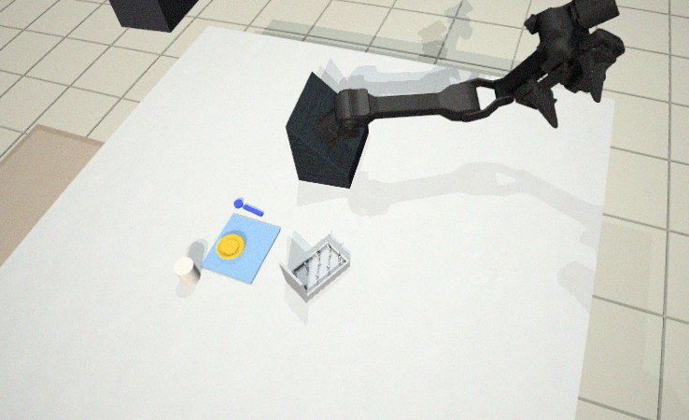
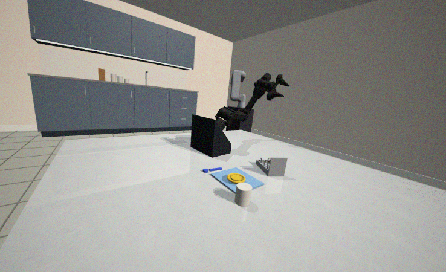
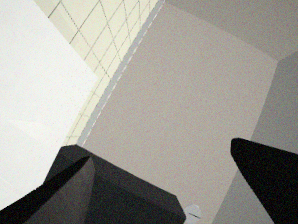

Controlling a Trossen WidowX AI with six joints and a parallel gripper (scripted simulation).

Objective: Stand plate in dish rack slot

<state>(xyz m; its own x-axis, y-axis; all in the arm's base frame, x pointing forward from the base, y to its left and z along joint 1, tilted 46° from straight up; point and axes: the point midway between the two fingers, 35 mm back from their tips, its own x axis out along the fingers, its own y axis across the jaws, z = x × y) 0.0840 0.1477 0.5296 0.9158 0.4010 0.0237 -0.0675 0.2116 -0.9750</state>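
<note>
Now: gripper tip 20 cm short of the yellow plate, 63 cm to the left of it and 36 cm above it. Round my gripper tip: light blue mat: 19 cm ahead, 61 cm to the right, 37 cm below; then grey dish rack: 20 cm ahead, 42 cm to the right, 35 cm below; then blue spoon: 8 cm ahead, 65 cm to the right, 37 cm below.
</note>
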